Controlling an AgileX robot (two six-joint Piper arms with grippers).
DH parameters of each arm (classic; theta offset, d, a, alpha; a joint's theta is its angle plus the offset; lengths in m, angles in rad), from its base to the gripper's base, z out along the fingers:
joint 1: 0 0.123 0 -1.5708
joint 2: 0.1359 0 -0.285 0
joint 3: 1.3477 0 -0.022 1.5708
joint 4: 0 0.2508 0 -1.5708
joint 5: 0 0 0.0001 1.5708
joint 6: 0 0.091 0 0
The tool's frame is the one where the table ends.
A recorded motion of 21 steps. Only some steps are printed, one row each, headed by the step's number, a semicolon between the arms.
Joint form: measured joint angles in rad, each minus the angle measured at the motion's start. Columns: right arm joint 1, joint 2, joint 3, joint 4, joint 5, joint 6; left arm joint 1, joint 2, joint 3, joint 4, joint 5, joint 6.
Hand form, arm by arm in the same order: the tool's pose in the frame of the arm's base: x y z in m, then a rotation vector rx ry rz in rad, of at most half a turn. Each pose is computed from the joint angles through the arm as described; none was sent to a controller.
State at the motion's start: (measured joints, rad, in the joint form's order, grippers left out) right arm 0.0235 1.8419 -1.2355 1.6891 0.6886 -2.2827; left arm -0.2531 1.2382 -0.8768 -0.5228 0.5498 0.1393
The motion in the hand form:
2: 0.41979 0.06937 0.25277 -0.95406 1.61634 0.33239; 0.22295 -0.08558 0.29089 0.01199 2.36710 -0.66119
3: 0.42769 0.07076 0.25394 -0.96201 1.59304 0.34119; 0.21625 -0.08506 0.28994 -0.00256 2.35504 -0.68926
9: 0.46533 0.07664 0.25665 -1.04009 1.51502 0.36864; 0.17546 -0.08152 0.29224 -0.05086 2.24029 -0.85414
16: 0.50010 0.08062 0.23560 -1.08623 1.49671 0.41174; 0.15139 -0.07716 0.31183 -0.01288 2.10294 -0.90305
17: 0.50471 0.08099 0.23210 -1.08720 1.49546 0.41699; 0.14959 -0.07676 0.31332 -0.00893 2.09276 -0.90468
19: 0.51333 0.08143 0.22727 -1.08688 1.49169 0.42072; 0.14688 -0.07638 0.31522 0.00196 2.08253 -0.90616
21: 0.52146 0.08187 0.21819 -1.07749 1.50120 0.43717; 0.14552 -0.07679 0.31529 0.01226 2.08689 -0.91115
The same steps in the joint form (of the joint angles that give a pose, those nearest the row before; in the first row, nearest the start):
2: 0.0000 0.0523 -0.0779 0.0000 0.0289 0.0000; 0.0000 -0.0647 0.0720 -0.0852 -0.0041 0.0215
3: 0.0000 0.0802 -0.1203 -0.0020 0.0465 0.0013; 0.0000 -0.0910 0.0990 -0.1234 -0.0103 0.0379
9: 0.0000 0.2219 -0.3543 -0.0993 0.1169 0.0740; 0.0000 -0.2698 0.2359 -0.3548 -0.0275 0.1572
16: 0.0000 0.3883 -0.5644 -0.1689 0.1699 0.1443; 0.0000 -0.4015 0.2556 -0.4231 -0.0289 0.2100
17: 0.0000 0.4116 -0.5927 -0.1733 0.1746 0.1526; 0.0000 -0.4112 0.2562 -0.4256 -0.0289 0.2129
19: 0.0000 0.4531 -0.6491 -0.1824 0.1793 0.1701; 0.0000 -0.4241 0.2562 -0.4256 -0.0241 0.2167
21: 0.0000 0.4986 -0.6987 -0.1877 0.1839 0.1945; 0.0000 -0.4274 0.2562 -0.4255 -0.0127 0.2189

